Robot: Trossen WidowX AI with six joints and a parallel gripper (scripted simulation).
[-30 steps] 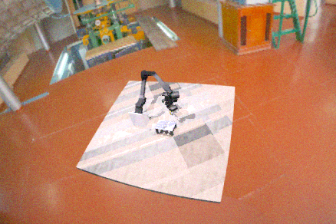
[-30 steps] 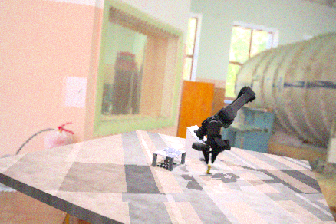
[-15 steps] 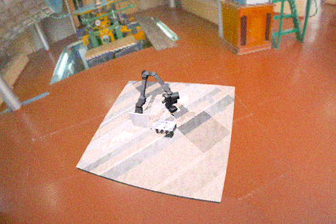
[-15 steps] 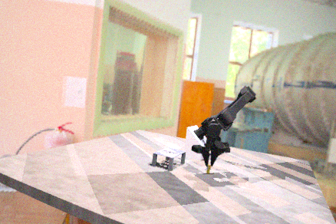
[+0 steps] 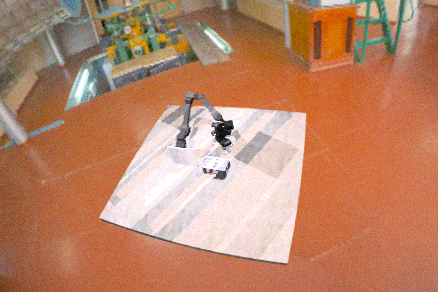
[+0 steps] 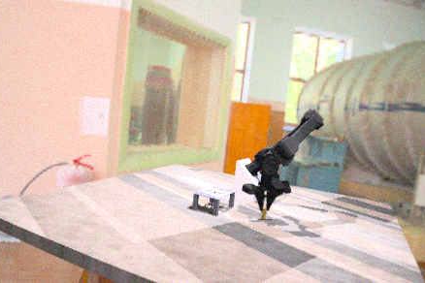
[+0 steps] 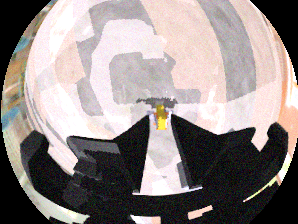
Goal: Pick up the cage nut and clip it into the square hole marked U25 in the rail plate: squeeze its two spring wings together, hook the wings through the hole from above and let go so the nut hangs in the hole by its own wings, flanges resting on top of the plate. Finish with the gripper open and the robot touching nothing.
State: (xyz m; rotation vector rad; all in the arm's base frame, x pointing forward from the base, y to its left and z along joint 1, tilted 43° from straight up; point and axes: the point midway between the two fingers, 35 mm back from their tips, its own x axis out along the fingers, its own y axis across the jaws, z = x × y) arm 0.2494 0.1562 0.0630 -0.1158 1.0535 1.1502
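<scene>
Right now my gripper tip is 1 cm above the small yellow cage nut. Round my gripper tip: label: 5 cm ahead, 20 cm to the right, 4 cm above.
</scene>
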